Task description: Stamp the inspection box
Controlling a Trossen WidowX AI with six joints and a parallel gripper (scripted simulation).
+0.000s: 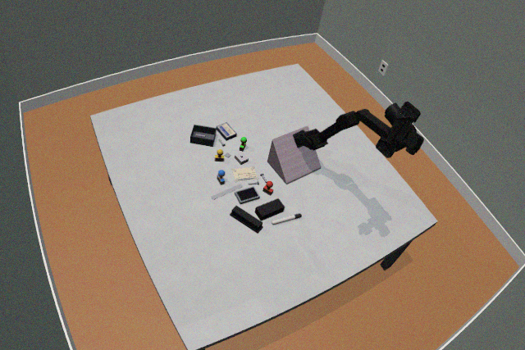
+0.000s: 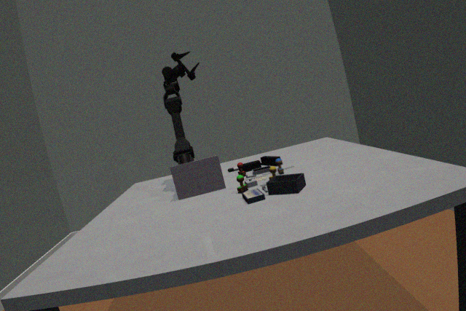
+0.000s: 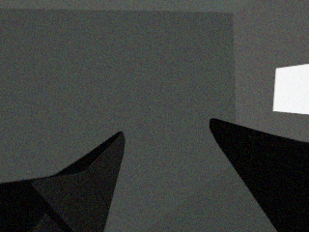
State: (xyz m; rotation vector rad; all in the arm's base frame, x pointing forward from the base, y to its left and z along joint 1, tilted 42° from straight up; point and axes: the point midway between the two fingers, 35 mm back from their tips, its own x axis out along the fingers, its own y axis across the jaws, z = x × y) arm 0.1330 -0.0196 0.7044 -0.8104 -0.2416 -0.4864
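My gripper tip is now 620 mm to the left of the green stamp and 640 mm above it. From my gripper tip the other things lie so: dark ink pad (150 mm ahead, 380 mm to the right, 660 mm below); red stamp (60 mm ahead, 360 mm to the right, 640 mm below); white marker (60 mm ahead, 190 mm to the right, 650 mm below).
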